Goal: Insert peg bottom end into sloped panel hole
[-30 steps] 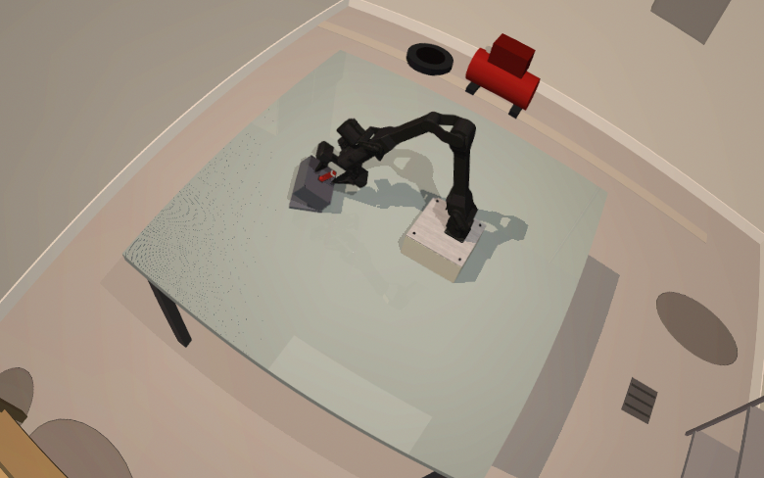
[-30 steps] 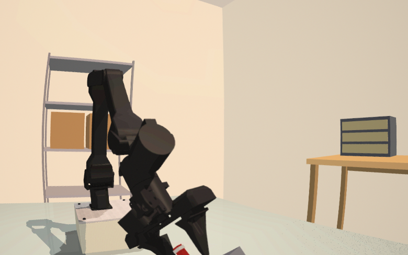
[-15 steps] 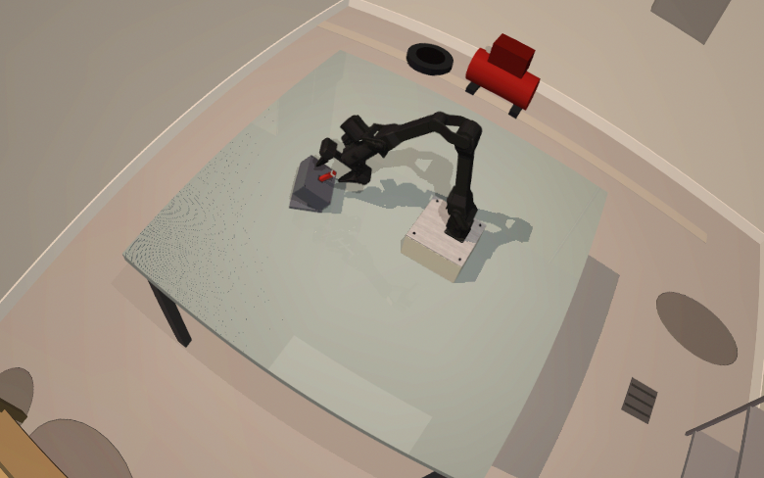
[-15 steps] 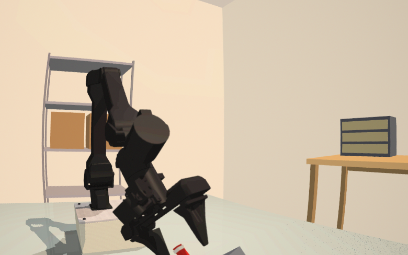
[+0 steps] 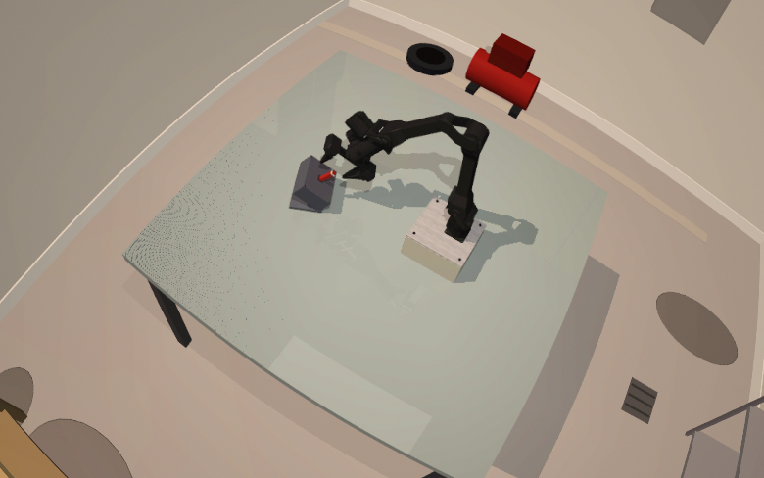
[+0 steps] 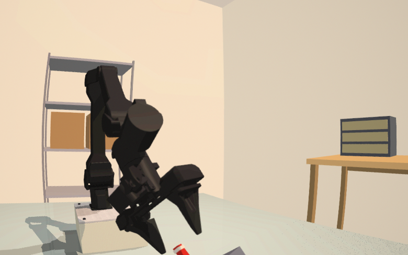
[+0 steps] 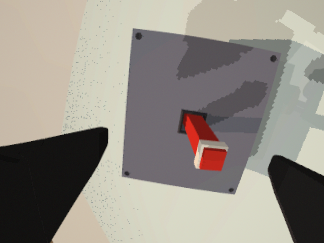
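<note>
Right now the peg is 2 cm below my gripper tip and 1 cm to the left of it. Round my gripper tip: grey sloped panel: 7 cm below, 4 cm ahead, 2 cm to the left.
</note>
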